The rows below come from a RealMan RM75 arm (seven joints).
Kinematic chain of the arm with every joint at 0, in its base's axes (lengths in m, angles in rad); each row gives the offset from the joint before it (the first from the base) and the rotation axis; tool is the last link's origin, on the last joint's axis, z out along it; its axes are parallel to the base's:
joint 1: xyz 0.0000 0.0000 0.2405 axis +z
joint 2: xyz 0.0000 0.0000 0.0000 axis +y
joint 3: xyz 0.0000 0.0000 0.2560 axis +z
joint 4: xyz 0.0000 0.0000 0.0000 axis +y
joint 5: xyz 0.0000 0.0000 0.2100 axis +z
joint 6: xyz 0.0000 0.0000 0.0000 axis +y
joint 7: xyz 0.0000 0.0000 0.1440 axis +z
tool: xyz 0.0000 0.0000 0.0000
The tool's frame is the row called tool.
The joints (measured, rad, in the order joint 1, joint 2, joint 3, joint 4, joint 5, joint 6, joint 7), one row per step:
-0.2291, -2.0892, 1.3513, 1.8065, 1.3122, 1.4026, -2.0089
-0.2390, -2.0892, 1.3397, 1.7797, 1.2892, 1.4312, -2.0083
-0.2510, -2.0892, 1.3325, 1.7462, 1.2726, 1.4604, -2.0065
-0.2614, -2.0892, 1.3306, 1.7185, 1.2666, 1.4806, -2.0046
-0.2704, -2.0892, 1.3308, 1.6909, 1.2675, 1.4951, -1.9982
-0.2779, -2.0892, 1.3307, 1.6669, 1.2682, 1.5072, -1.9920
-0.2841, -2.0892, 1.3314, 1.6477, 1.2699, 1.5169, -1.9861
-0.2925, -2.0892, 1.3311, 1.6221, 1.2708, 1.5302, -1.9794
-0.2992, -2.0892, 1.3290, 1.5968, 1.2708, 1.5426, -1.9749
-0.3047, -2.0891, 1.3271, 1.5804, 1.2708, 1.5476, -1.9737
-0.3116, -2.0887, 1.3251, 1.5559, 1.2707, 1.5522, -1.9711
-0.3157, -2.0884, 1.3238, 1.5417, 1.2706, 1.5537, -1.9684
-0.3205, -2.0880, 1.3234, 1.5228, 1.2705, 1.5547, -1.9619
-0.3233, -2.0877, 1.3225, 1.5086, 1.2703, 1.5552, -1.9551
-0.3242, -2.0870, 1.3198, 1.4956, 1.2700, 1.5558, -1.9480
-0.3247, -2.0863, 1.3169, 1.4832, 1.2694, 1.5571, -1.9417
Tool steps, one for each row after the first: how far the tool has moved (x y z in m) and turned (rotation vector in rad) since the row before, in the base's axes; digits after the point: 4 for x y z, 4 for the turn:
-0.0019, 0.0001, 0.0005, -0.0287, -0.0138, -0.0073
-0.0026, 0.0008, -0.0015, -0.0329, -0.0082, -0.0057
-0.0022, 0.0011, -0.0025, -0.0255, -0.0009, -0.0028
-0.0028, 0.0018, -0.0033, -0.0185, 0.0038, 0.0003
-0.0025, 0.0016, -0.0028, -0.0152, 0.0029, 0.0005
-0.0019, 0.0012, -0.0025, -0.0119, 0.0035, -0.0006
-0.0025, 0.0015, -0.0030, -0.0164, 0.0030, -0.0002
-0.0030, 0.0016, -0.0024, -0.0161, 0.0011, 0.0039
-0.0016, 0.0015, -0.0013, -0.0094, -0.0003, 0.0049
-0.0026, 0.0024, -0.0020, -0.0122, -0.0010, 0.0097
-0.0015, 0.0016, -0.0011, -0.0053, -0.0009, 0.0056
-0.0020, 0.0020, -0.0017, -0.0053, -0.0010, 0.0063
-0.0018, 0.0015, -0.0012, -0.0019, -0.0010, 0.0048
-0.0023, 0.0014, -0.0006, 0.0005, -0.0011, 0.0063
-0.0023, 0.0012, -0.0005, -0.0001, -0.0013, 0.0062

